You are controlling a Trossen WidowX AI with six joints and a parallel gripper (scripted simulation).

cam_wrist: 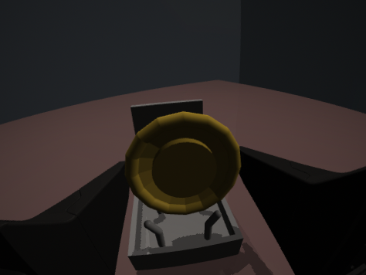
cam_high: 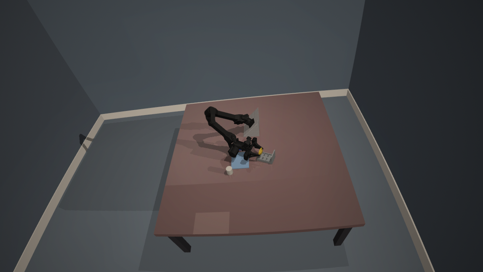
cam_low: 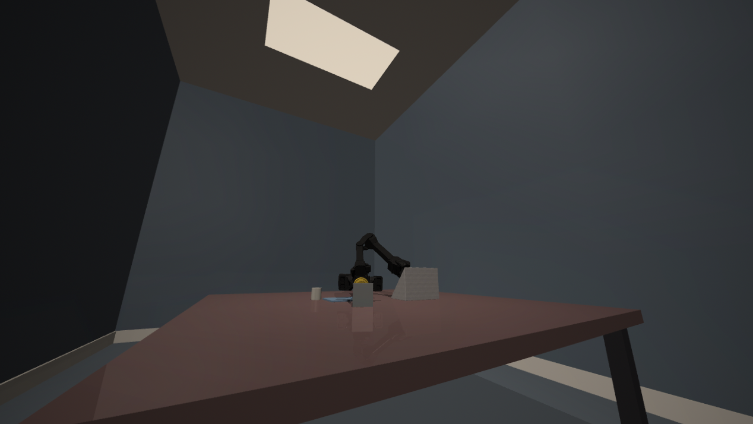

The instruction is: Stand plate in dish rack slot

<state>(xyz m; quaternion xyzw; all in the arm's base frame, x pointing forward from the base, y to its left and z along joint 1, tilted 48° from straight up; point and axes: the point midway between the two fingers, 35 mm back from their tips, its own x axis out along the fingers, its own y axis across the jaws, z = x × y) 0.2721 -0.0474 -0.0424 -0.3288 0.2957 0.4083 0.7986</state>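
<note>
Right now the grey dish rack is 10 mm ahead of my gripper tip, 30 mm to the left of it and 40 mm below it. From my gripper tip the other things lie so: blue mat 10 mm behind, 160 mm to the right, 60 mm below; then yellow plate 10 mm to the right; then blue spoon 120 mm behind, 190 mm to the right, 60 mm below.
</note>
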